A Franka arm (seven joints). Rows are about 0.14 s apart.
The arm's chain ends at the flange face. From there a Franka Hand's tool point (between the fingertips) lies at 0.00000 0.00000 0.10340 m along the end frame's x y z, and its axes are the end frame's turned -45 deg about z.
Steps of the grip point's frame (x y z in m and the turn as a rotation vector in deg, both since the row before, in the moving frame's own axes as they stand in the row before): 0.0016, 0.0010, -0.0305, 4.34, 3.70, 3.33; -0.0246, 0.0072, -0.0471, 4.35, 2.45, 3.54; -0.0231, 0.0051, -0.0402, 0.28, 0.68, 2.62; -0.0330, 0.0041, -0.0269, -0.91, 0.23, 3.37; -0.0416, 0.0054, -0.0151, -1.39, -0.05, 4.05; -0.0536, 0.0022, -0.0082, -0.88, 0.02, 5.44
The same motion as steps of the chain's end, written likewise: 0.0024, 0.0098, -0.0300, 5.69, -0.45, 3.33; -0.0102, 0.0312, -0.0467, 4.81, -1.34, 3.54; -0.0133, 0.0212, -0.0402, 0.68, 0.28, 2.62; -0.0219, 0.0253, -0.0269, -0.48, 0.81, 3.37; -0.0272, 0.0313, -0.0151, -1.02, 0.95, 4.05; -0.0374, 0.0383, -0.0082, -0.61, 0.64, 5.44
